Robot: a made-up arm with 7 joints.
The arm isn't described. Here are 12 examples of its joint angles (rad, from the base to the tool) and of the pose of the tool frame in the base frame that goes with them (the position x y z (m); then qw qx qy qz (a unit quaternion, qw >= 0)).
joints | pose
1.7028 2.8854 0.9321 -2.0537 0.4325 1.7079 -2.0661 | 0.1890 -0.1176 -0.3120 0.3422 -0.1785 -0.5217 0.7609
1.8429 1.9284 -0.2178 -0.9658 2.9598 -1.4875 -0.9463 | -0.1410 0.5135 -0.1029 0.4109 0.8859 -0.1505 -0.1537
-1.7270 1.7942 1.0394 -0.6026 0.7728 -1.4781 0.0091 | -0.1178 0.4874 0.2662 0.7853 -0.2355 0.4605 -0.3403
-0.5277 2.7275 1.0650 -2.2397 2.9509 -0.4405 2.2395 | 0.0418 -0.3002 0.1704 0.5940 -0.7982 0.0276 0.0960
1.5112 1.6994 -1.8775 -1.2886 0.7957 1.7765 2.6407 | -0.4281 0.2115 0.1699 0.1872 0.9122 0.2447 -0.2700
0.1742 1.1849 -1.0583 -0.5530 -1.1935 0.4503 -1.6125 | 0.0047 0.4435 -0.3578 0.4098 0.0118 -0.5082 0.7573
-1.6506 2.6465 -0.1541 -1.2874 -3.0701 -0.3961 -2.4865 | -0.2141 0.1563 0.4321 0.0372 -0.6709 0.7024 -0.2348
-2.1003 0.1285 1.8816 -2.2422 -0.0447 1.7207 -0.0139 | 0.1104 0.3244 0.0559 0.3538 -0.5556 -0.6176 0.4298
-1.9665 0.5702 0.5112 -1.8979 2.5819 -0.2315 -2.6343 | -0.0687 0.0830 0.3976 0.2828 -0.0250 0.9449 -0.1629
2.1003 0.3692 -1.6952 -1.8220 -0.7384 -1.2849 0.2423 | -0.1056 -0.4114 -0.0227 0.5161 -0.5149 -0.5610 0.3923
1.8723 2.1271 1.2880 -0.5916 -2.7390 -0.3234 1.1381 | 0.2637 0.5021 0.0348 0.1658 0.3975 0.5857 -0.6866
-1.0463 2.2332 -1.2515 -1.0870 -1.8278 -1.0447 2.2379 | 0.2061 0.4583 0.1696 0.8741 0.4673 0.0509 -0.1227
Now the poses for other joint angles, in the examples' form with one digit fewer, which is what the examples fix.
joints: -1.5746 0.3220 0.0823 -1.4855 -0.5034 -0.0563 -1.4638
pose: 0.271 -0.112 0.380 0.112 -0.817 0.558 0.097
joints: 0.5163 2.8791 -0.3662 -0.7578 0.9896 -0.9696 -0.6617
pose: 0.379 0.271 0.308 0.057 0.586 -0.155 -0.794
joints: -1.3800 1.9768 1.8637 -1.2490 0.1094 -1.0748 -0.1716
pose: -0.384 0.327 0.083 0.781 -0.487 0.239 -0.310
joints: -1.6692 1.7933 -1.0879 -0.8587 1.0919 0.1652 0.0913
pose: 0.291 0.360 0.300 0.514 0.358 -0.776 0.073
